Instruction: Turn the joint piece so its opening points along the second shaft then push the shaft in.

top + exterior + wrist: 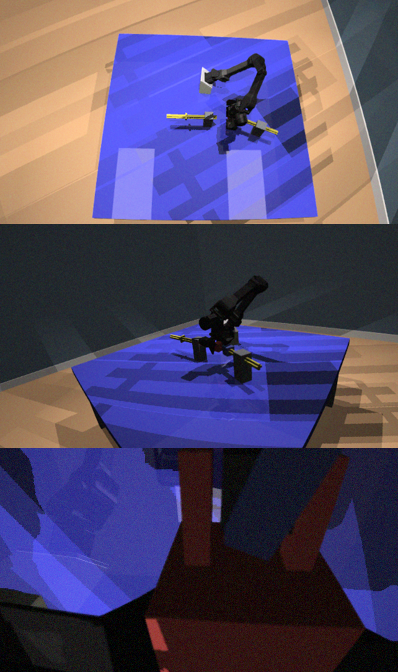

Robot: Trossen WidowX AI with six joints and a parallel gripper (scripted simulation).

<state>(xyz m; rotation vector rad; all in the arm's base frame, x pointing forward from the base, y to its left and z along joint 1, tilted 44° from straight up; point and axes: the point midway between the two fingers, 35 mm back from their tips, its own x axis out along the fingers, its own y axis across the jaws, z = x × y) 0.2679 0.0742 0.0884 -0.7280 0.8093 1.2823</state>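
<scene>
The red square joint piece is 3 cm to the left of my gripper tip and 4 cm above it.
</scene>
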